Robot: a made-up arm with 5 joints.
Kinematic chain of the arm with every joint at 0, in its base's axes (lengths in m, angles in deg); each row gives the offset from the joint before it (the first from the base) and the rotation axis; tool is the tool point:
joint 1: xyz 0 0 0.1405 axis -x
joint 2: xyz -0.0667 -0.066 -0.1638 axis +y
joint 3: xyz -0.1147 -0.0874 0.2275 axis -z
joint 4: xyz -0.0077 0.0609 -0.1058 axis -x
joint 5: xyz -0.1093 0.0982 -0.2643 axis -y
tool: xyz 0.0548 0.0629 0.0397
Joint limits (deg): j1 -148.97..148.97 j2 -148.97..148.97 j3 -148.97..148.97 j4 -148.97..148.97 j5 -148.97..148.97
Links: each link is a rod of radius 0.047 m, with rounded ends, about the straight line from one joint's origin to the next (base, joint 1, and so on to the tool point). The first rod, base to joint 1, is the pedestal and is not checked.
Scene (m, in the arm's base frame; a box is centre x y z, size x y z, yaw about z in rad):
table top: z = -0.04
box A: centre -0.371 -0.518 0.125 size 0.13 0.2 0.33 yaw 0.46
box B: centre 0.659 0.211 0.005 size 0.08 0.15 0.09 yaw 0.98
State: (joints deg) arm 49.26 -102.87 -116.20 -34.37 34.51
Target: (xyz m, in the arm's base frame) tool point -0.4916 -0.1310 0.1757
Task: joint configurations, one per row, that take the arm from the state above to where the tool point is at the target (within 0.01 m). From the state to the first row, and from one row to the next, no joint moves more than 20 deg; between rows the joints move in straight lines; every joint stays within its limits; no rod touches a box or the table.
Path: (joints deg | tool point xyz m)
1: 65.52 -86.12 -110.82 -23.66 29.93 | -0.0915 -0.6111 0.2357
2: 81.78 -69.36 -105.45 -12.95 25.34 | -0.1496 -0.5413 0.3706
3: 98.04 -52.61 -100.07 -2.23 20.76 | -0.2021 -0.4294 0.4761
4: 114.31 -35.85 -94.69 8.48 16.17 | -0.2427 -0.2891 0.5389
5: 130.57 -19.10 -89.32 19.19 11.59 | -0.2668 -0.1395 0.5535
6: 117.69 -18.74 -90.66 0.81 5.10 | -0.3496 -0.2208 0.5070
7: 104.82 -18.38 -92.01 -17.56 -1.38 | -0.4274 -0.2627 0.4423
8: 91.95 -18.02 -93.35 -35.94 -7.86 | -0.4924 -0.2648 0.3794
9: 79.07 -17.66 -94.70 -54.32 -14.35 | -0.5378 -0.2365 0.3351
10: 66.20 -17.30 -96.04 -72.70 -20.83 | -0.5581 -0.1934 0.3186
11: 63.61 -10.11 -85.44 -59.46 -4.53 | -0.5432 -0.1742 0.2611
12: 61.01 -2.92 -74.83 -46.23 11.77 | -0.5198 -0.1511 0.2131
13: 58.41 4.27 -64.22 -33.00 28.07 | -0.4916 -0.1310 0.1757

